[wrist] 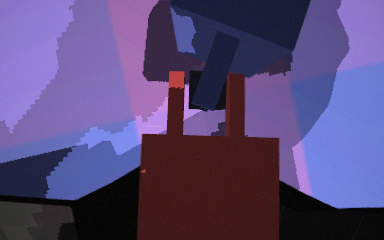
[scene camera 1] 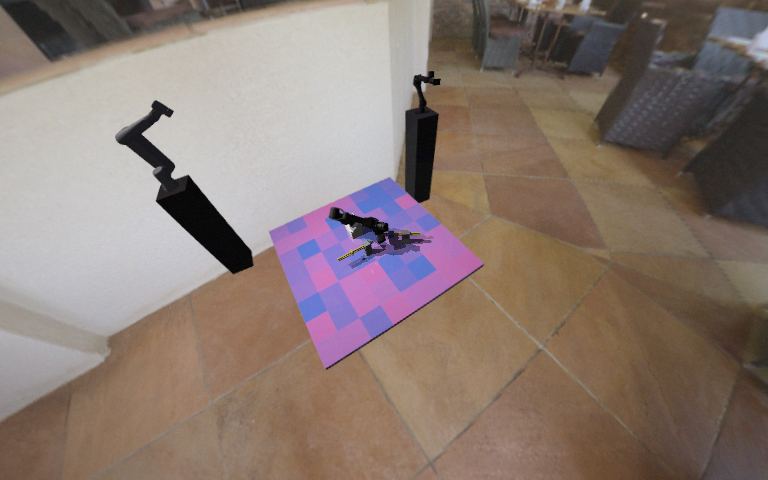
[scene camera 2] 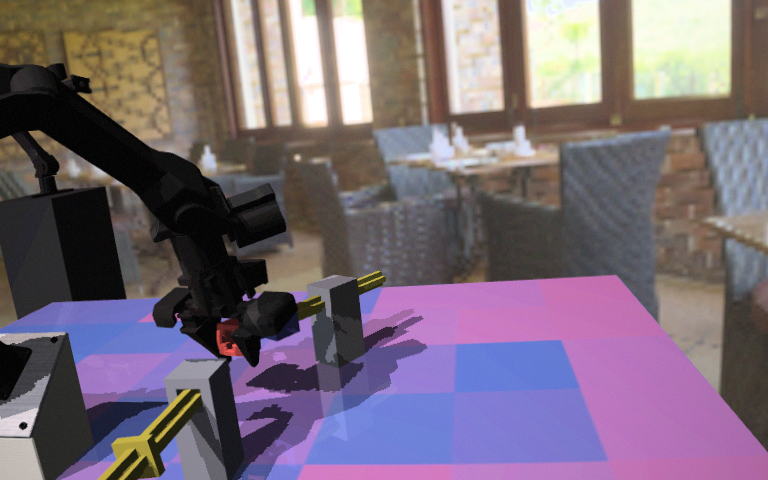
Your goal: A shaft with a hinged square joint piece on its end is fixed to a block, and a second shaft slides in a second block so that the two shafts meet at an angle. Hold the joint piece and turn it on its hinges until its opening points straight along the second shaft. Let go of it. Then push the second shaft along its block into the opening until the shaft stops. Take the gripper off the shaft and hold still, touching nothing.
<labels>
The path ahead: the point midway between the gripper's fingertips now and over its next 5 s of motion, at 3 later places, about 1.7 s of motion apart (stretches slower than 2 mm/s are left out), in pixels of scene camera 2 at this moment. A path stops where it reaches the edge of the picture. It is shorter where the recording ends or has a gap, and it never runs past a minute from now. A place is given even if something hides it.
My gripper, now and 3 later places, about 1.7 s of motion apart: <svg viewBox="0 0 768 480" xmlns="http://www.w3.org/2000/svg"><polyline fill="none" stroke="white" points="242,363 233,342 207,263 198,293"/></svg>
</labels>
